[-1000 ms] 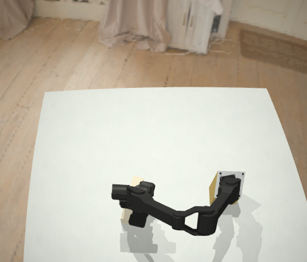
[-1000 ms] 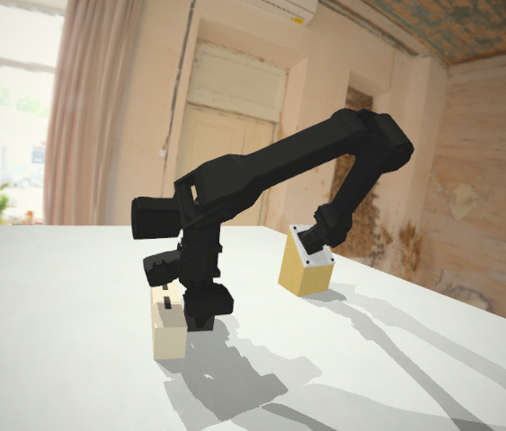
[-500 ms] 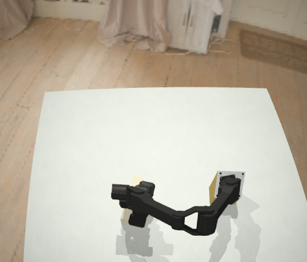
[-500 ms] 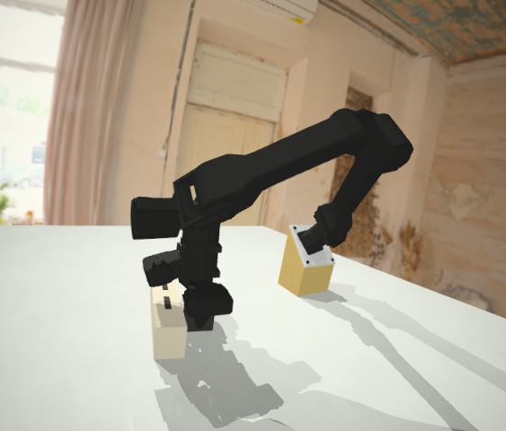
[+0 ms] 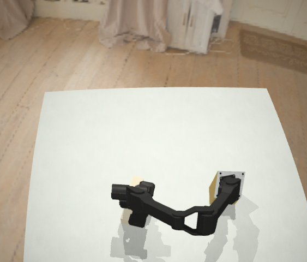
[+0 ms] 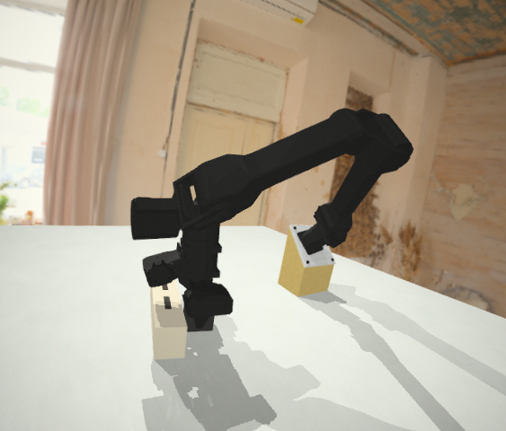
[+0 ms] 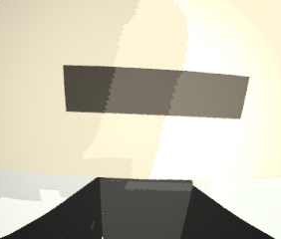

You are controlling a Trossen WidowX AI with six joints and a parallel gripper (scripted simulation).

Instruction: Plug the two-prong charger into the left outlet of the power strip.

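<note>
Now: gripper tip 1 cm short of the dark grey charger, 1 cm to the left of it and 1 cm below it.
</note>
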